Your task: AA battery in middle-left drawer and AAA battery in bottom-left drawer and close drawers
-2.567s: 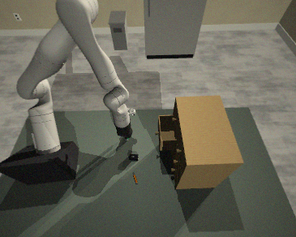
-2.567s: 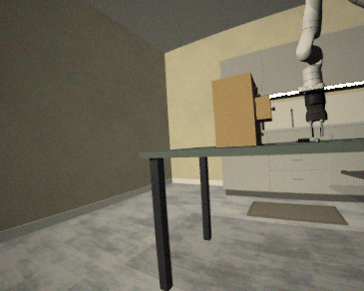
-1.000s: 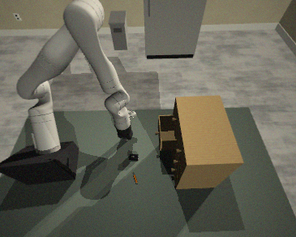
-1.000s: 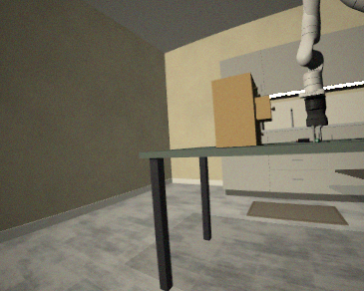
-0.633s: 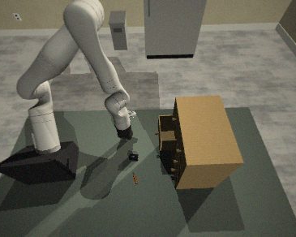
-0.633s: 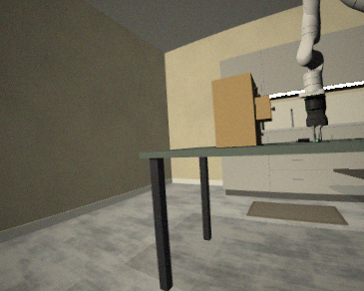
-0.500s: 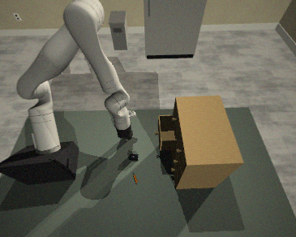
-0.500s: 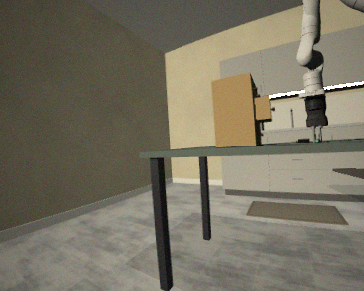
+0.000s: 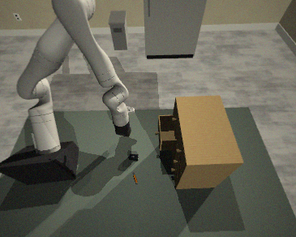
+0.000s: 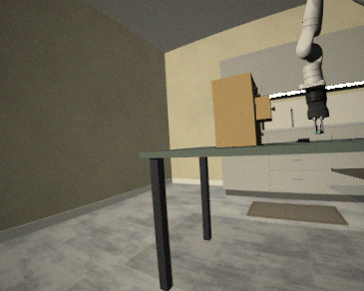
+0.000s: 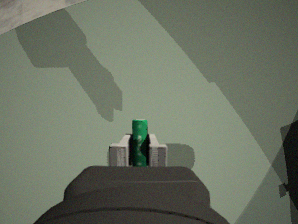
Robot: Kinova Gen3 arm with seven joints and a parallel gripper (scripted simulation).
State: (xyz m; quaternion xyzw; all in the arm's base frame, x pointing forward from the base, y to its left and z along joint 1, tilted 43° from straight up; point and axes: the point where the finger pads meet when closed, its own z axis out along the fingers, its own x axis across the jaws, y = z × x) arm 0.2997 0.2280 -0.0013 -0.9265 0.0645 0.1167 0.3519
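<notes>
Right now my hand is 6 cm short of the small black block, 13 cm to the left of it and 4 cm above it. Round my hand: thin orange battery (7 cm ahead, 24 cm to the right, 5 cm below); then green battery (1 cm below).
</notes>
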